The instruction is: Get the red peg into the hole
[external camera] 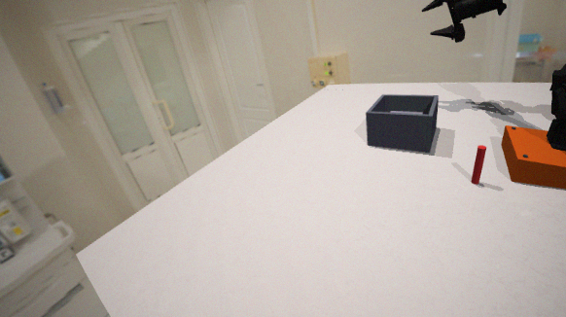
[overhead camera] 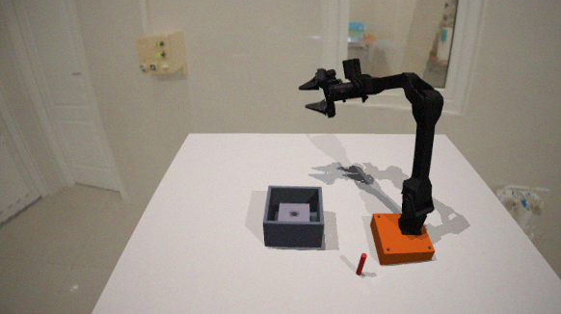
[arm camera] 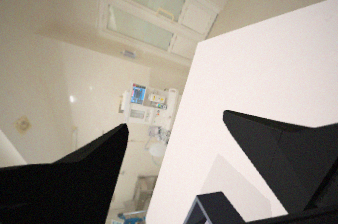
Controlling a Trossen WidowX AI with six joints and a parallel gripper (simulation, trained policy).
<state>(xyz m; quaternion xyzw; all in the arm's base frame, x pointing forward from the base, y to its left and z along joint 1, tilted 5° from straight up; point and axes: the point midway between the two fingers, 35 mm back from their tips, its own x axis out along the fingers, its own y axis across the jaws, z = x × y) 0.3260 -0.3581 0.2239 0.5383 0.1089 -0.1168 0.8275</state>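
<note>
The red peg lies 180 mm behind my gripper tip, 490 mm to the left of it and 240 mm below it. The rest, counted from my gripper tip: plate (330 mm to the left, 240 mm below); then dark box (330 mm to the left, 260 mm below).
</note>
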